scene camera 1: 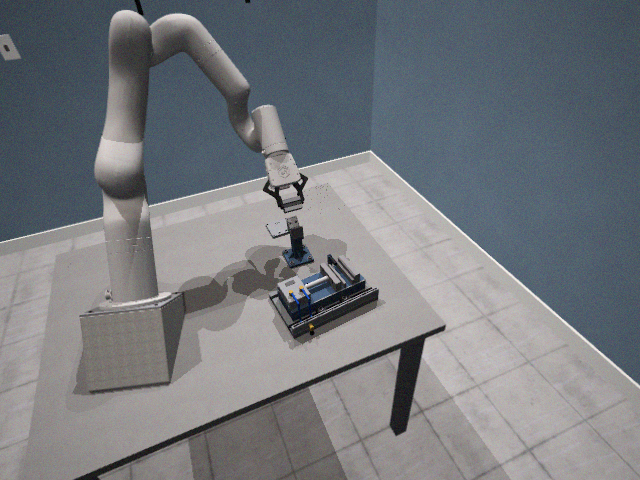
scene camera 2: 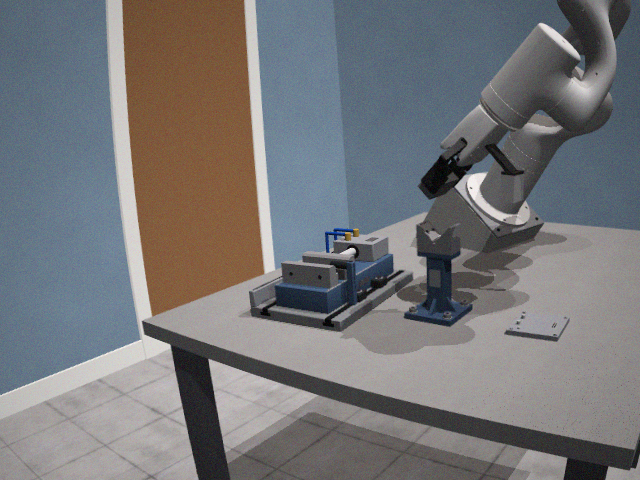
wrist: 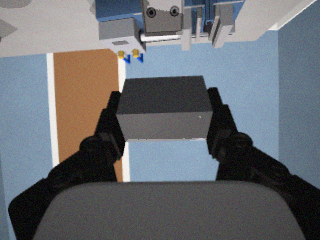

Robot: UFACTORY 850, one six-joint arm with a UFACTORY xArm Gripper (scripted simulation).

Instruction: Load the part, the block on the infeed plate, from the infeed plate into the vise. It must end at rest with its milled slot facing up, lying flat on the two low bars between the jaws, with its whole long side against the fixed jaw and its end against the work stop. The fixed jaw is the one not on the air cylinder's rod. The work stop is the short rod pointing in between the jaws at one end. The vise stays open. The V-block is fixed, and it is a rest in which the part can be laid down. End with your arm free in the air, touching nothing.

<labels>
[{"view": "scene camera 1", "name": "my gripper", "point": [292, 206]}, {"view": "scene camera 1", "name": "vise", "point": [320, 291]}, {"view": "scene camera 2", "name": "my gripper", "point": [436, 184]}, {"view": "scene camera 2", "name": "vise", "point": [303, 297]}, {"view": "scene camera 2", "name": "air cylinder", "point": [370, 251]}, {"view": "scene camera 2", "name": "fixed jaw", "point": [304, 273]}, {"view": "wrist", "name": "my gripper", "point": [164, 103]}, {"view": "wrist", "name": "part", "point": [178, 108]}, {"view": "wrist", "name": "air cylinder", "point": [127, 29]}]
</labels>
